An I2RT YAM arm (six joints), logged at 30 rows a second.
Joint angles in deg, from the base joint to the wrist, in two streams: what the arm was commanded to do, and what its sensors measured. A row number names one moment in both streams.
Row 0, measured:
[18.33, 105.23, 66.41, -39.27, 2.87, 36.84]
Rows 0 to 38, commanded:
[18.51, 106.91, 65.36, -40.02, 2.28, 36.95]
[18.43, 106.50, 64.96, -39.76, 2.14, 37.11]
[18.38, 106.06, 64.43, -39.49, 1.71, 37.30]
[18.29, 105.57, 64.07, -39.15, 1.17, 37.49]
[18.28, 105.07, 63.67, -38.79, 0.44, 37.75]
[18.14, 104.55, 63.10, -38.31, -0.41, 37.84]
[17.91, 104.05, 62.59, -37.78, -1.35, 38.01]
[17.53, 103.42, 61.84, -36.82, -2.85, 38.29]
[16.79, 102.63, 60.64, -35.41, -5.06, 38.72]
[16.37, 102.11, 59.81, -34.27, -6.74, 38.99]
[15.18, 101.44, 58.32, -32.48, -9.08, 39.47]
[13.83, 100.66, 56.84, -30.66, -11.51, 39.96]
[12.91, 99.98, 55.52, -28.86, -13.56, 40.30]
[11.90, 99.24, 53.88, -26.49, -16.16, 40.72]
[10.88, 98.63, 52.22, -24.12, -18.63, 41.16]
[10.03, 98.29, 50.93, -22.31, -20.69, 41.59]
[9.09, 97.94, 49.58, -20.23, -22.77, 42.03]
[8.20, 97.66, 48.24, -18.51, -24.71, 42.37]
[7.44, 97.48, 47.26, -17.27, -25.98, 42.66]
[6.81, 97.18, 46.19, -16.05, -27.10, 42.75]
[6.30, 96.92, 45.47, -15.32, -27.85, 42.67]
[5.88, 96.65, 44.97, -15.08, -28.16, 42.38]
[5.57, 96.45, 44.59, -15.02, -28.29, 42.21]
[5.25, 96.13, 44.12, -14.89, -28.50, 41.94]
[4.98, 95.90, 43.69, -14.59, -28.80, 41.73]
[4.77, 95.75, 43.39, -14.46, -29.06, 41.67]
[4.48, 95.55, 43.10, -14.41, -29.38, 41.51]
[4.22, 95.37, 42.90, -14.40, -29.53, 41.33]
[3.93, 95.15, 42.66, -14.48, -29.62, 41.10]
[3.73, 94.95, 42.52, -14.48, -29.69, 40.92]
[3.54, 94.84, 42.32, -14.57, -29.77, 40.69]
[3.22, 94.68, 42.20, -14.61, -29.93, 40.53]
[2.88, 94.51, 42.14, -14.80, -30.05, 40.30]
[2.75, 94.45, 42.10, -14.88, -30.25, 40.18]
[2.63, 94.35, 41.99, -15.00, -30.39, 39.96]
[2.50, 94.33, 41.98, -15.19, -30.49, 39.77]
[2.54, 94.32, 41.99, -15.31, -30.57, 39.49]
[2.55, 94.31, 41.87, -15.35, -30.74, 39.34]
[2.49, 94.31, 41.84, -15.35, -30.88, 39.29]
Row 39, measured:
[2.59, 92.82, 44.66, -8.45, -32.03, 39.57]
